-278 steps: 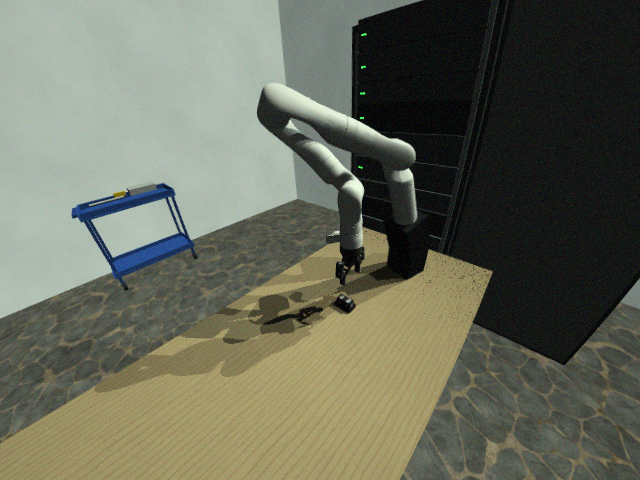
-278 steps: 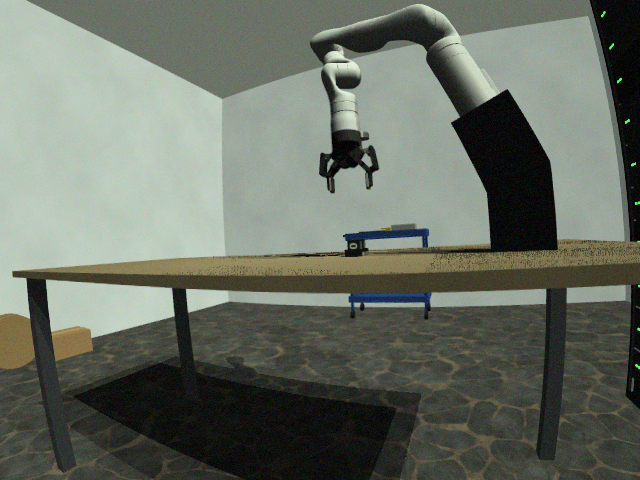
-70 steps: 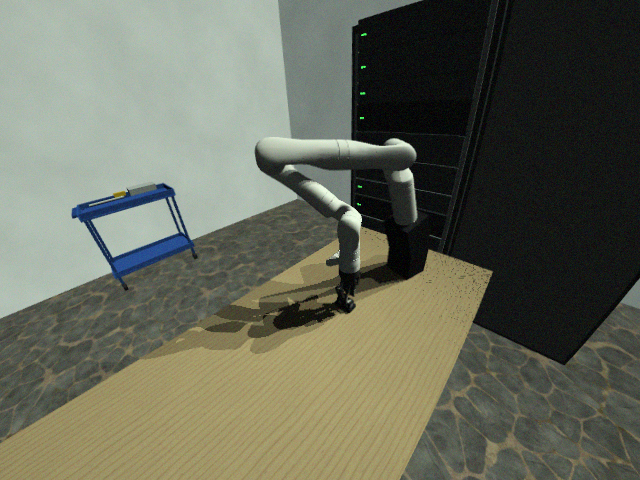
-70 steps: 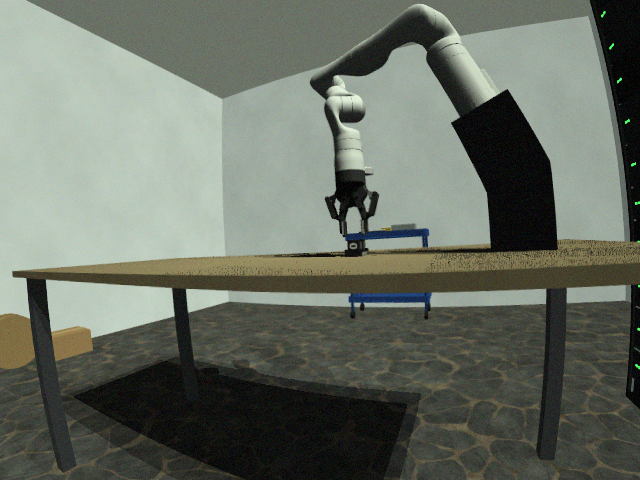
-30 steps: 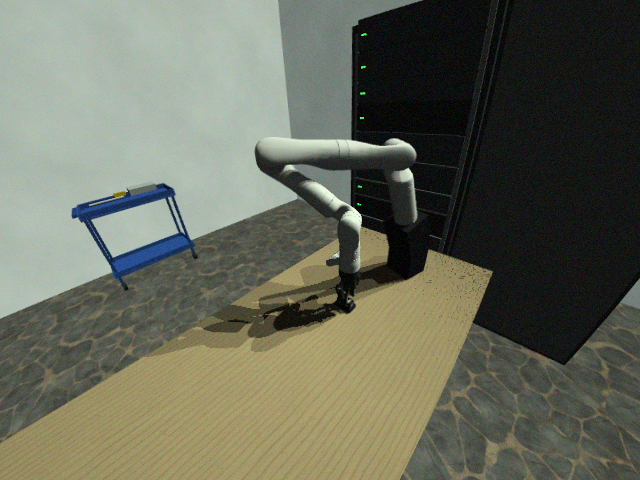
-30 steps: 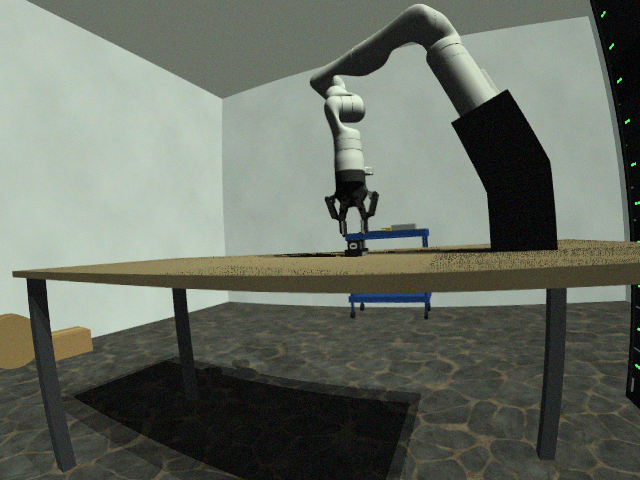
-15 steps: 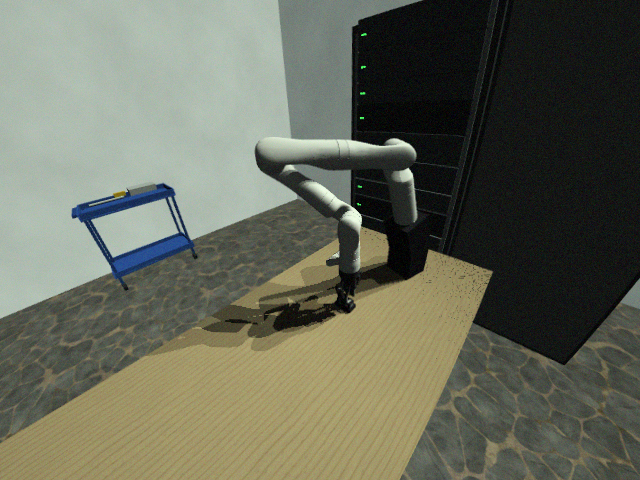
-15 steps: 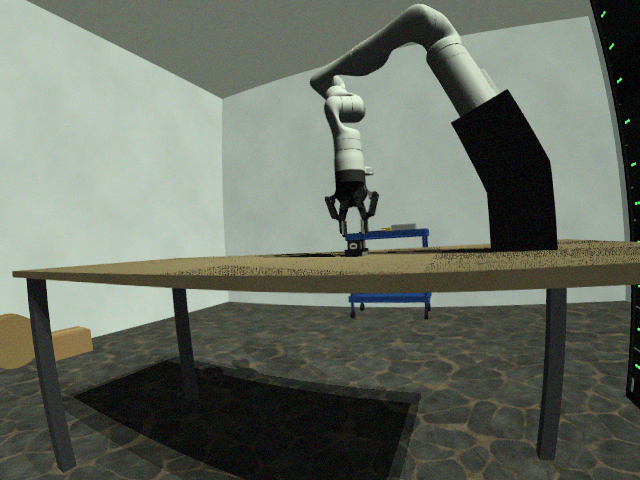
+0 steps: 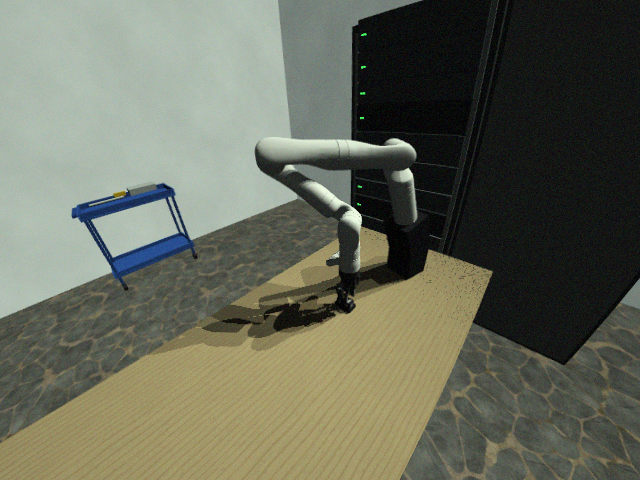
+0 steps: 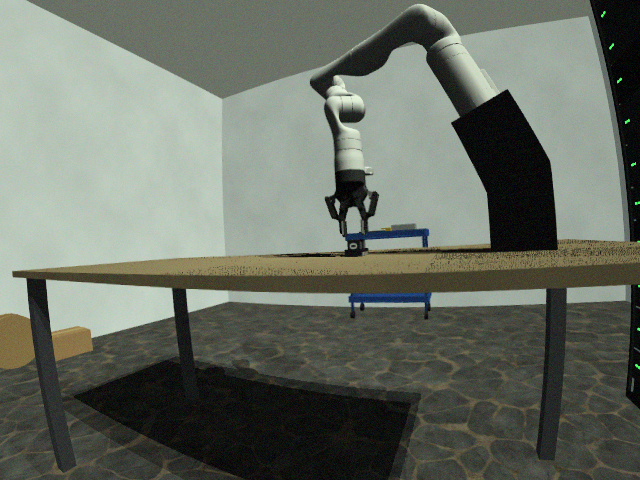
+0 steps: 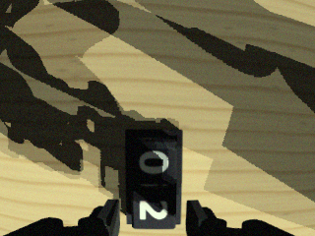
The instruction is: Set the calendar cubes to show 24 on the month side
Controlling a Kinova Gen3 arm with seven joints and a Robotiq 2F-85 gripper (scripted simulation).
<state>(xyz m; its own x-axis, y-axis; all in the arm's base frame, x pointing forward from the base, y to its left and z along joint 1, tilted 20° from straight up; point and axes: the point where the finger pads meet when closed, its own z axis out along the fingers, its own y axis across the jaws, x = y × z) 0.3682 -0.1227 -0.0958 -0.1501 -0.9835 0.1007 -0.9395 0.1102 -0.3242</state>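
Right now the black date cube is 4 cm below my hand. The rest, counted from my hand: black tray 2 cm to the right, 6 cm below; black cube 1 cm behind, 3 cm to the right, 4 cm below.
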